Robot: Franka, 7 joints.
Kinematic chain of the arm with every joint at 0, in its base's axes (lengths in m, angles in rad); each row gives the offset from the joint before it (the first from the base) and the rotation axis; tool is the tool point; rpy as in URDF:
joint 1: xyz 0 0 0.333 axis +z
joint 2: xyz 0 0 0 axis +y
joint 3: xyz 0 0 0.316 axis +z
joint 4: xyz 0.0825 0 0 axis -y
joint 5: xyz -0.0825 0 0.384 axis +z
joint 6: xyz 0 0 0 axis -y
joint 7: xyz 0.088 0 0 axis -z
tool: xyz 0 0 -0.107 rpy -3.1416 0 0
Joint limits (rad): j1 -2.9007..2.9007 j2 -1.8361..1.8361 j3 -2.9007..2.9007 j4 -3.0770..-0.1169 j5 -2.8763..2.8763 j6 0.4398..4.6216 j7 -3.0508..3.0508
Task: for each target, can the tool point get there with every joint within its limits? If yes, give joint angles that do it. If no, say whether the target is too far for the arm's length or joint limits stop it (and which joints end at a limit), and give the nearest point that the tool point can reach.
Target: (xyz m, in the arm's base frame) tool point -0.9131 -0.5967 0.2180
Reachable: no: too far | nearest point -0.7142 -0.4667 0.2431 | short by 0.239 m
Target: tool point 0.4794 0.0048 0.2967
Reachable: yes | joints 1.8319 -0.3117 -1.6772 -2.3679 1.8471 3.0464 -2.5036
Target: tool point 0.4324 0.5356 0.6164
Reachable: yes | joints 0.8374 0.8881 0.8429 -0.3556 -1.3754 1.0116 -0.1447
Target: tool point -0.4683 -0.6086 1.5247
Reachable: no: too far | nearest point -0.2834 -0.3683 1.0541 | short by 0.560 m
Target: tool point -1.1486 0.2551 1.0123
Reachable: no: too far | nearest point -0.7253 0.1611 0.7619 | short by 0.501 m
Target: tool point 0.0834 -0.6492 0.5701
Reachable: yes | joints -1.3452 0.1574 -0.0799 -1.6789 1.9174 2.5712 0.7615
